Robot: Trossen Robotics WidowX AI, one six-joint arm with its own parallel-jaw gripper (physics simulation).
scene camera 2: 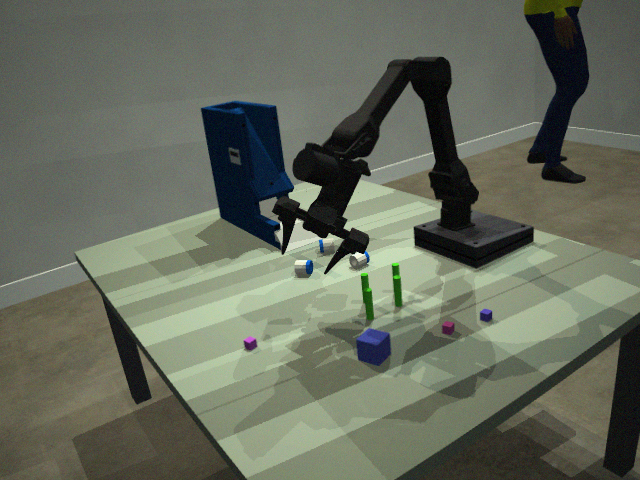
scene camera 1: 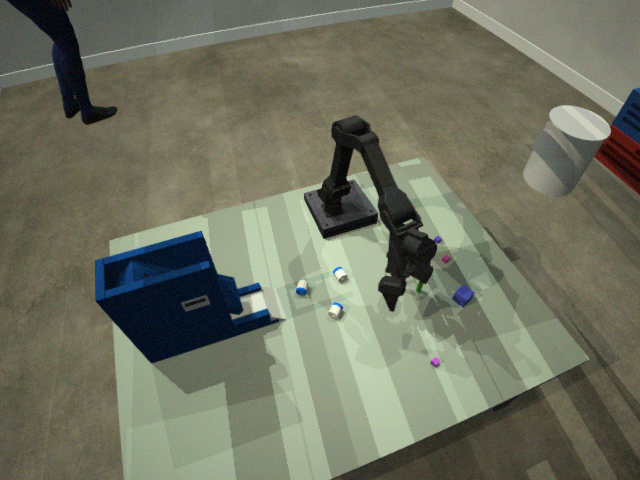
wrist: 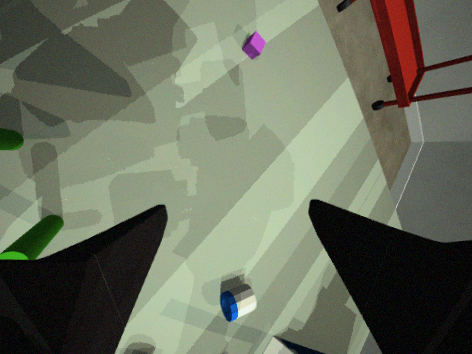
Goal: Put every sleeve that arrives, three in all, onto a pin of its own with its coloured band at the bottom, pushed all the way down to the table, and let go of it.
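Observation:
Three white sleeves with blue bands lie on their sides on the table: one (scene camera 1: pixel 301 287) (scene camera 2: pixel 326 246) nearest the blue dispenser, one (scene camera 1: pixel 339 273) (scene camera 2: pixel 359 259) nearest the arm's base, and one (scene camera 1: pixel 335 310) (scene camera 2: pixel 303 267) farther from the base. A sleeve (wrist: pixel 238 302) also shows low in the wrist view. Several bare green pins stand upright, among them a front pin (scene camera 2: pixel 369 304) and a right pin (scene camera 2: pixel 397 293); the arm mostly hides them in scene camera 1. My gripper (scene camera 2: pixel 304 262) (wrist: pixel 238 209) is open and empty, above the table between sleeves and pins.
The blue dispenser (scene camera 1: pixel 175 315) (scene camera 2: pixel 227 180) stands beyond the sleeves. A large blue cube (scene camera 1: pixel 463 295) (scene camera 2: pixel 373 346) sits near the pins. Small cubes lie around: magenta (scene camera 1: pixel 435 361) (scene camera 2: pixel 250 343) (wrist: pixel 254 45), pink (scene camera 1: pixel 445 258) (scene camera 2: pixel 448 327) and violet (scene camera 1: pixel 437 239) (scene camera 2: pixel 485 314).

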